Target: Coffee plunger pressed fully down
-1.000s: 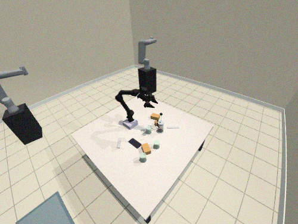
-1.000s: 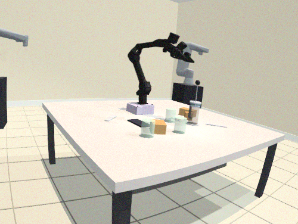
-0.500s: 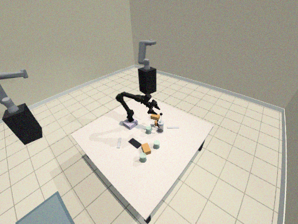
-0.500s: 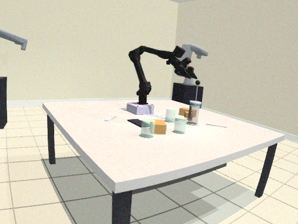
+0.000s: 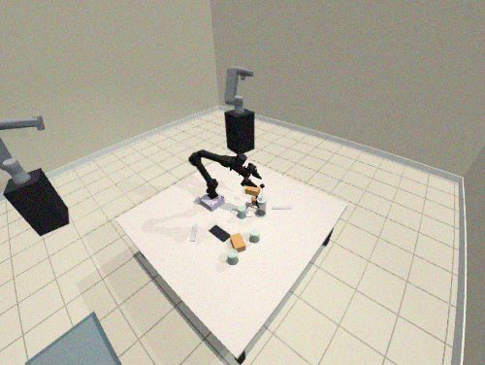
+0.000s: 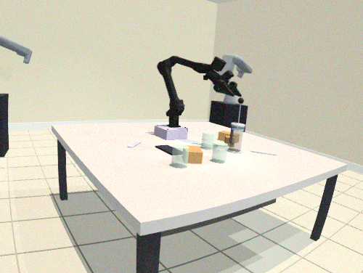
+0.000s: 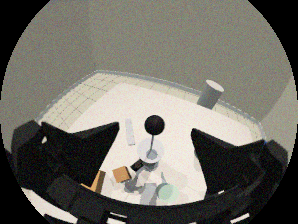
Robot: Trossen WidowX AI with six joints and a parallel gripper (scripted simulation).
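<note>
Right now the coffee press is 1 cm to the left of my gripper tip and 15 cm below it. The rest, counted from my gripper tip: black flat slab: 2 cm behind, 33 cm to the right, 28 cm below.
</note>
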